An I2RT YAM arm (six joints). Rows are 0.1 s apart.
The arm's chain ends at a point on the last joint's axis. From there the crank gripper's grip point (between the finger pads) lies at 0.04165 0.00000 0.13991 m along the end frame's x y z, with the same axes.
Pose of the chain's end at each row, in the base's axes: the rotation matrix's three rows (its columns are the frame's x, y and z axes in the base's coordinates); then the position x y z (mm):
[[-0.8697, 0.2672, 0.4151], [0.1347, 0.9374, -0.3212], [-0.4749, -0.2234, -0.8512]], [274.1, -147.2, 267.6]
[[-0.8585, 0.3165, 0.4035], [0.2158, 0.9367, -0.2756], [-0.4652, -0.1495, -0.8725]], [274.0, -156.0, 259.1]
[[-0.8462, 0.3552, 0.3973], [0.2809, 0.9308, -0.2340], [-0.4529, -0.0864, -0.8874]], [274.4, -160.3, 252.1]
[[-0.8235, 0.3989, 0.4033], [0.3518, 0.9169, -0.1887], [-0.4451, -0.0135, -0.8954]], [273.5, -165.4, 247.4]
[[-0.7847, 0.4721, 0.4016], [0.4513, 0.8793, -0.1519], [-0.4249, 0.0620, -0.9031]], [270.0, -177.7, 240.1]
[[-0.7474, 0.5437, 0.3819], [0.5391, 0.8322, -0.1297], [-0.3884, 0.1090, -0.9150]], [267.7, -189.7, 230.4]
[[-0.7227, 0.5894, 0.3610], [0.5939, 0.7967, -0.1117], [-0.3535, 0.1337, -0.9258]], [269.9, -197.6, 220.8]
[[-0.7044, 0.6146, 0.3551], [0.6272, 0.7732, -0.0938], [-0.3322, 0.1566, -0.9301]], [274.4, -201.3, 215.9]
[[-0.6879, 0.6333, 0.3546], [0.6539, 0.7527, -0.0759], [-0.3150, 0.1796, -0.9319]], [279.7, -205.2, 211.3]
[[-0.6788, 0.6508, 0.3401], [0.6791, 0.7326, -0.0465], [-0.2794, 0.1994, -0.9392]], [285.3, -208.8, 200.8]
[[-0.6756, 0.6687, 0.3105], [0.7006, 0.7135, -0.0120], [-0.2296, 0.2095, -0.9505]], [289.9, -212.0, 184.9]
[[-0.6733, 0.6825, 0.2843], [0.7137, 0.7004, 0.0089], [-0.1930, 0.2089, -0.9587]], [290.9, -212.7, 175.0]
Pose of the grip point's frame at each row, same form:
[[-0.8697, 0.2672, 0.4151], [0.1347, 0.9374, -0.3212], [-0.4749, -0.2234, -0.8512]], [296.0, -186.5, 128.7]
[[-0.8585, 0.3165, 0.4035], [0.2158, 0.9367, -0.2756], [-0.4652, -0.1495, -0.8725]], [294.7, -185.6, 117.7]
[[-0.8462, 0.3552, 0.3973], [0.2809, 0.9308, -0.2340], [-0.4529, -0.0864, -0.8874]], [294.7, -181.3, 109.1]
[[-0.8235, 0.3989, 0.4033], [0.3518, 0.9169, -0.1887], [-0.4451, -0.0135, -0.8954]], [295.6, -177.1, 103.6]
[[-0.7847, 0.4721, 0.4016], [0.4513, 0.8793, -0.1519], [-0.4249, 0.0620, -0.9031]], [293.5, -180.2, 96.1]
[[-0.7474, 0.5437, 0.3819], [0.5391, 0.8322, -0.1297], [-0.3884, 0.1090, -0.9150]], [290.0, -185.4, 86.2]
[[-0.7227, 0.5894, 0.3610], [0.5939, 0.7967, -0.1117], [-0.3535, 0.1337, -0.9258]], [290.3, -188.5, 76.5]
[[-0.7044, 0.6146, 0.3551], [0.6272, 0.7732, -0.0938], [-0.3322, 0.1566, -0.9301]], [294.7, -188.3, 71.9]
[[-0.6879, 0.6333, 0.3546], [0.6539, 0.7527, -0.0759], [-0.3150, 0.1796, -0.9319]], [300.7, -188.6, 67.8]
[[-0.6788, 0.6508, 0.3401], [0.6791, 0.7326, -0.0465], [-0.2794, 0.1994, -0.9392]], [304.6, -187.0, 57.8]
[[-0.6756, 0.6687, 0.3105], [0.7006, 0.7135, -0.0120], [-0.2296, 0.2095, -0.9505]], [305.2, -184.5, 42.4]
[[-0.6733, 0.6825, 0.2843], [0.7137, 0.7004, 0.0089], [-0.1930, 0.2089, -0.9587]], [302.6, -181.7, 32.8]

